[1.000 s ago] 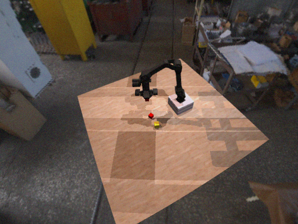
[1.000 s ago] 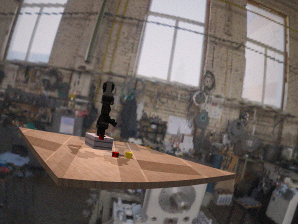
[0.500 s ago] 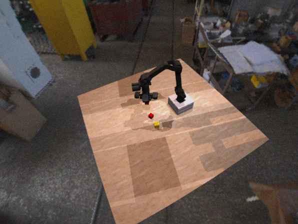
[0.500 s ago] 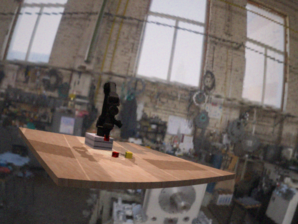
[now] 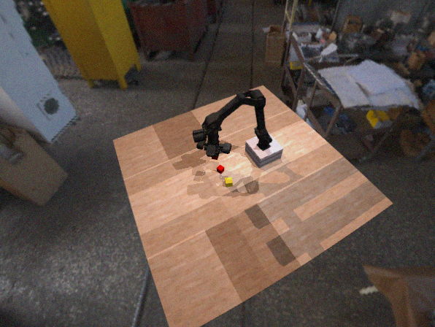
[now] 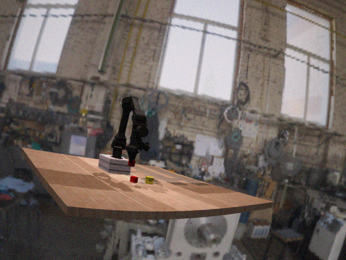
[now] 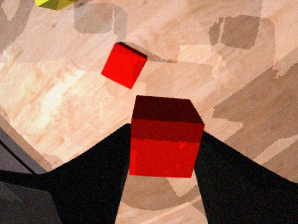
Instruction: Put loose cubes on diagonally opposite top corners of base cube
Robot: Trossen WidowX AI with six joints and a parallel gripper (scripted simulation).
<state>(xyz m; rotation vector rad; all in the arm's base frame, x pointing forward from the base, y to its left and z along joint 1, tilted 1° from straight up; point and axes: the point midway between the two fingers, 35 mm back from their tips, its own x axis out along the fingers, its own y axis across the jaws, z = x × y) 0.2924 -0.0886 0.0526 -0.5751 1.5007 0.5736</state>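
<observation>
Right now the yellow cube is 10 mm ahead of my gripper tip, 140 mm to the left of it and 90 mm below it.
</observation>
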